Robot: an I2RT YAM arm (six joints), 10 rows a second.
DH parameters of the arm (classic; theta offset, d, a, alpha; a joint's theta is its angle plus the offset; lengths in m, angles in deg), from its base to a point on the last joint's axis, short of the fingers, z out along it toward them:
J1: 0 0.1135 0.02 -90
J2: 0 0 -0.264 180
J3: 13.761 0 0.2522 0
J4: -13.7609 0 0.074 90
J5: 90 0 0 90
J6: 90 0.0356 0 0
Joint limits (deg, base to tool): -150..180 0..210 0..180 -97..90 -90..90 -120..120
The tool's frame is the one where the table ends.
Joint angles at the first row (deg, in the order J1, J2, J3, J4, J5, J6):
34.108, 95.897, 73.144, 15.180, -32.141, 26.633
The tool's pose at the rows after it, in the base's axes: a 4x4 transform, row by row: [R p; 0 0 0 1], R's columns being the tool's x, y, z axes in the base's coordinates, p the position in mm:
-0.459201 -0.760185 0.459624 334.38; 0.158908 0.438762 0.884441 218.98; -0.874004 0.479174 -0.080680 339.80; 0 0 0 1
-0.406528 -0.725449 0.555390 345.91; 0.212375 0.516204 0.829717 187.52; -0.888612 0.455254 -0.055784 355.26; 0 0 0 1
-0.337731 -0.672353 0.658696 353.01; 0.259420 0.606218 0.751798 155.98; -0.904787 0.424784 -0.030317 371.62; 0 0 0 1
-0.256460 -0.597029 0.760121 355.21; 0.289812 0.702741 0.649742 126.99; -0.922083 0.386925 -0.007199 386.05; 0 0 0 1
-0.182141 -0.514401 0.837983 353.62; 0.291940 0.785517 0.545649 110.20; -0.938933 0.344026 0.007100 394.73; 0 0 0 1
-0.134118 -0.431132 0.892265 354.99; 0.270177 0.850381 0.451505 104.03; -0.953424 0.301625 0.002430 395.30; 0 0 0 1
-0.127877 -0.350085 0.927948 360.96; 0.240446 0.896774 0.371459 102.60; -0.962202 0.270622 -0.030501 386.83; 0 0 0 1
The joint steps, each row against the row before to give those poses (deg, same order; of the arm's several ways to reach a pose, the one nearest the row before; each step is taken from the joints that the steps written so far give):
-3.586, -0.524, 2.405, -0.810, 0.240, -0.787
-4.676, -1.728, 0.939, -0.918, 1.596, -0.590
-4.437, -1.943, 0.962, -1.157, 2.952, -1.006
-3.846, -2.099, 0.526, -1.116, 4.393, -1.661
-1.902, -1.639, -0.001, -0.764, 5.551, -2.339
-0.438, -0.264, -0.002, -0.546, 5.791, -2.666
0.023, 1.007, -0.128, -0.766, 5.050, -2.076

